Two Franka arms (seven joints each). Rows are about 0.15 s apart.
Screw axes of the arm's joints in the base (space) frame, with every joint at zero. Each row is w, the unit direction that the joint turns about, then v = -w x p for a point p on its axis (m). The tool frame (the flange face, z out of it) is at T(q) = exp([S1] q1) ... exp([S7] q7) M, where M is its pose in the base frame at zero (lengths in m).
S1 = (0, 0, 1, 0.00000, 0.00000, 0.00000)
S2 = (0, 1, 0, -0.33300, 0.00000, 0.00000)
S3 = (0, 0, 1, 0.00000, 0.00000, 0.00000)
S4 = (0, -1, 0, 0.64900, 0.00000, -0.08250)
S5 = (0, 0, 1, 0.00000, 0.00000, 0.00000)
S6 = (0, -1, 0, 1.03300, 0.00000, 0.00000)
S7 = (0, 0, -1, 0.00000, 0.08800, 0.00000)
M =
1 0 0 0.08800
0 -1 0 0.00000
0 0 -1 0.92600
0 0 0 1
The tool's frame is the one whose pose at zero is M.
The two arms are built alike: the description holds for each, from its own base.
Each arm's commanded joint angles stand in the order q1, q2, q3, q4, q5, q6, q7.
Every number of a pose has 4 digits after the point.
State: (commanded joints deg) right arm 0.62 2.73 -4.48 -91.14 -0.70 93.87 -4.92; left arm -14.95 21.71 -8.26 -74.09 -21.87 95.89 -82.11
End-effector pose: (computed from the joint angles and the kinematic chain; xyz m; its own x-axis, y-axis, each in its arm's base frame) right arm 0.5728 -0.0389 0.5942 0.9998 0.0194 -0.0012 0.0194 -0.9997 0.0159; left arm 0.6106 -0.2818 0.5435 0.4411 0.7951 -0.4161 0.8848 -0.4629 0.0534
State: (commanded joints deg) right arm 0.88 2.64 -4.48 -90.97 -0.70 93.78 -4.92; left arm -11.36 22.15 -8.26 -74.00 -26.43 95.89 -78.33
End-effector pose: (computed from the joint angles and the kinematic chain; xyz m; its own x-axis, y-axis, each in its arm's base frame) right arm 0.5725 -0.0363 0.5964 0.9997 0.0239 0.0017 0.0239 -0.9996 0.0160; left arm 0.6268 -0.2499 0.5427 0.4290 0.7631 -0.4833 0.8907 -0.4466 0.0855
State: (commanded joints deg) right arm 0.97 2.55 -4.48 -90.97 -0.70 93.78 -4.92; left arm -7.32 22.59 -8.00 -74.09 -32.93 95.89 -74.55
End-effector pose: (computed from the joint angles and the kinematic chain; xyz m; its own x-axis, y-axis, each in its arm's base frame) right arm 0.5722 -0.0354 0.5973 0.9997 0.0255 0.0033 0.0254 -0.9995 0.0160; left arm 0.6434 -0.2122 0.5425 0.4017 0.7159 -0.5710 0.9048 -0.4064 0.1271
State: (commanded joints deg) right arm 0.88 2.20 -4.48 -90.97 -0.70 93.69 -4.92; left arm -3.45 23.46 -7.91 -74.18 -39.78 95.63 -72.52
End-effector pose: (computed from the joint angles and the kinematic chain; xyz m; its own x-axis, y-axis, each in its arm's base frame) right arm 0.5703 -0.0363 0.6006 0.9997 0.0239 0.0078 0.0238 -0.9996 0.0159; left arm 0.6581 -0.1768 0.5387 0.3497 0.6633 -0.6617 0.9281 -0.3416 0.1481
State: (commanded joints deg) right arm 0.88 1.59 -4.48 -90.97 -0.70 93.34 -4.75; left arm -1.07 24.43 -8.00 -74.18 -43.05 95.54 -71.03
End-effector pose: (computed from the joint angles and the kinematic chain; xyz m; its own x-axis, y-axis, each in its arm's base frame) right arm 0.5668 -0.0363 0.6061 0.9997 0.0208 0.0125 0.0206 -0.9997 0.0155; left arm 0.6679 -0.1543 0.5312 0.3246 0.6327 -0.7031 0.9388 -0.3062 0.1579
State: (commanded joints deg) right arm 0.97 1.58 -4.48 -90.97 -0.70 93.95 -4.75; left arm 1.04 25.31 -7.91 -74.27 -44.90 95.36 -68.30
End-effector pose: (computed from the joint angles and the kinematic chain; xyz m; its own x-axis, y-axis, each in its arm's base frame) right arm 0.5679 -0.0355 0.6072 0.9995 0.0226 0.0232 0.0222 -0.9996 0.0163; left arm 0.6759 -0.1312 0.5222 0.3273 0.6097 -0.7219 0.9394 -0.2922 0.1791
